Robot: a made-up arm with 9 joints. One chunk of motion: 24 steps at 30 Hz.
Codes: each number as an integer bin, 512 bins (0 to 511) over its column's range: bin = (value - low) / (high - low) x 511, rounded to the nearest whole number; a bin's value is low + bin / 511 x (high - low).
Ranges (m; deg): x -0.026..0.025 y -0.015..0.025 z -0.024..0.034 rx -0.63..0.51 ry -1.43..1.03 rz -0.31..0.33
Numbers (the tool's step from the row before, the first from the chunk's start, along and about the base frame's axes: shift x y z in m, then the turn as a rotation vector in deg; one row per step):
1: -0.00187 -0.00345 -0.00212 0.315 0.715 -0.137
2: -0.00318 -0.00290 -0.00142 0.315 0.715 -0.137
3: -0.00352 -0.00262 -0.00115 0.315 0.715 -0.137
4: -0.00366 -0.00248 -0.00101 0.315 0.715 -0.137
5: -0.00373 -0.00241 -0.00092 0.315 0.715 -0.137
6: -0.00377 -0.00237 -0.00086 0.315 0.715 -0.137
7: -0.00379 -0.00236 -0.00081 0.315 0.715 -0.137
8: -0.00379 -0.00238 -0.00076 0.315 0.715 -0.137
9: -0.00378 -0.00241 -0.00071 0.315 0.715 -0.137
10: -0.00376 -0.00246 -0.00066 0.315 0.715 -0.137
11: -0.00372 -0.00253 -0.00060 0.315 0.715 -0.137
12: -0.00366 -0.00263 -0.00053 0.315 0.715 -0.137
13: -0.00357 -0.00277 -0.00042 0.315 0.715 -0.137
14: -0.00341 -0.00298 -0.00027 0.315 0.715 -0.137
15: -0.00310 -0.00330 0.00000 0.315 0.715 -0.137
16: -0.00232 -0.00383 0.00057 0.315 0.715 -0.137
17: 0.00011 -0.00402 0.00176 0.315 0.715 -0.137
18: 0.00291 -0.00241 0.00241 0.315 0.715 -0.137
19: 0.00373 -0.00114 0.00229 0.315 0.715 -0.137
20: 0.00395 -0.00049 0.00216 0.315 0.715 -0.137
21: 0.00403 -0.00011 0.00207 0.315 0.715 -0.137
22: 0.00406 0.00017 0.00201 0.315 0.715 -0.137
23: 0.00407 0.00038 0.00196 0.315 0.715 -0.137
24: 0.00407 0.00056 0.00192 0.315 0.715 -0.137
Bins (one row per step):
1: 242 148 193 424 446 138
2: 229 155 199 424 446 138
3: 225 158 201 424 446 138
4: 224 160 203 424 446 138
5: 223 161 203 424 446 138
6: 223 161 204 424 446 138
7: 223 161 204 424 446 138
8: 223 161 205 424 446 138
9: 223 161 205 424 446 138
10: 223 160 206 424 446 138
11: 223 159 206 424 446 138
12: 224 158 207 424 446 138
13: 225 156 208 424 446 138
14: 226 154 209 424 446 138
15: 229 149 211 424 446 138
16: 237 143 216 424 446 138
17: 262 140 227 424 446 138
18: 290 161 233 424 446 138
19: 298 177 232 424 446 138
20: 300 185 230 424 446 138
21: 301 190 230 424 446 138
22: 301 194 229 424 446 138
23: 301 196 229 424 446 138
24: 301 199 228 424 446 138

